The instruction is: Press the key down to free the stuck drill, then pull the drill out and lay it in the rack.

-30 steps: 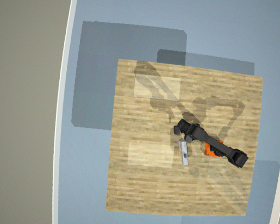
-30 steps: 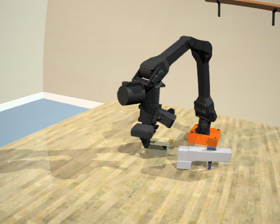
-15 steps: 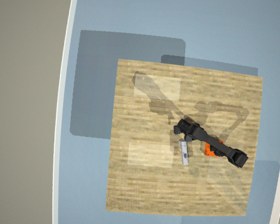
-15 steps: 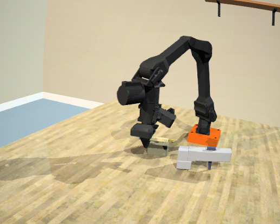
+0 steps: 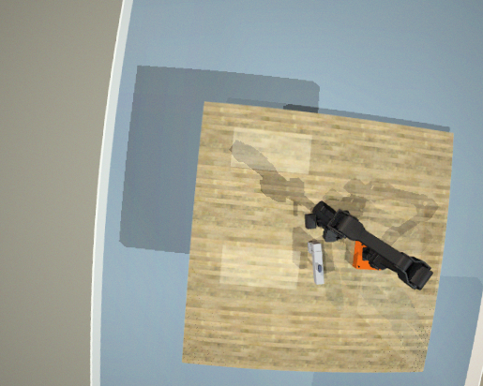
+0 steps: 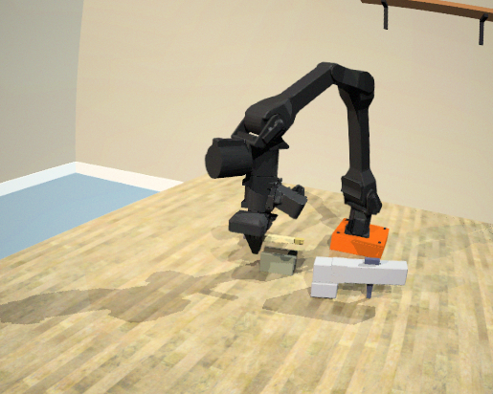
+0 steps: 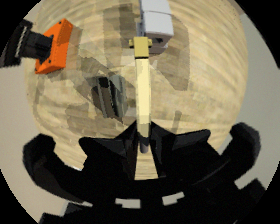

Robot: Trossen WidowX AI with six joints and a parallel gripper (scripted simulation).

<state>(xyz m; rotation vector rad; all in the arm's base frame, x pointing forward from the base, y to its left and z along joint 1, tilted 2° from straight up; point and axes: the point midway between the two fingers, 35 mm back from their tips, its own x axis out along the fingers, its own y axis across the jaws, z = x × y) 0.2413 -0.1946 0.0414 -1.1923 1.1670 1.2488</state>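
My gripper tip is 4 cm to the right of the drill and 3 cm below it. Also, from my gripper tip: housing 20 cm to the left, 2 cm ahead, 1 cm below; then grey slatted rack 5 cm behind, 4 cm to the left, 3 cm below; then thin dark blue key 23 cm to the left, 2 cm ahead.
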